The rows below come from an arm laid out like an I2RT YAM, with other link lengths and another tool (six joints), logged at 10 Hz.
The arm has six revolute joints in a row. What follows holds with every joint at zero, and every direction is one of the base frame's. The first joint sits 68 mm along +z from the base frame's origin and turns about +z. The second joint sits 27 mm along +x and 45.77 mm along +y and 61.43 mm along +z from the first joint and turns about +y. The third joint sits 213.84 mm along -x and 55.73 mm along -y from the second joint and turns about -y. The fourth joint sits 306.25 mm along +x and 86 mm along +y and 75 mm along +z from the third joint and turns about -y. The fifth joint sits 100.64 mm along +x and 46.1 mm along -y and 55.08 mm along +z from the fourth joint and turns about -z. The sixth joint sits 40.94 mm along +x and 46.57 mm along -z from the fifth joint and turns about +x. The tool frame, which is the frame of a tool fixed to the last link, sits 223 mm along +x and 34 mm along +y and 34 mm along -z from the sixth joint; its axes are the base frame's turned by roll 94.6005, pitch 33.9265 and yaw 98.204 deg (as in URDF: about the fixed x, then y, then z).
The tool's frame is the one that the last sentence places.
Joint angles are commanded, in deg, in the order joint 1, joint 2, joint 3, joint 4, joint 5, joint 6. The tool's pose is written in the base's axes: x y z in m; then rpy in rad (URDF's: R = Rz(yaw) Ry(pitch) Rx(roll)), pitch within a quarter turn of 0, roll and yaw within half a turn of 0. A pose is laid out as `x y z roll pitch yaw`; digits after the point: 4 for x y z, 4 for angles.
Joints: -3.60, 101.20, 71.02, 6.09, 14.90, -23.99
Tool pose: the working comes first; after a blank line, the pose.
Where each joint sits with the arm in this pose, in the base's axes (m; each line is computed from the numbers above, not from the rounded line before):
joint 1: 0.0000 0.0000 0.0680
joint 2: 0.0298 0.0440 0.1294
joint 3: 0.0678 -0.0142 0.3392
joint 4: 0.3750 0.0526 0.2501
joint 5: 0.4863 -0.0006 0.2593
joint 6: 0.5027 -0.0122 0.2006
the tool: 0.6822 -0.0642 0.0699

0.6822 -0.0642 0.0699 2.4669 0.8924 2.0542
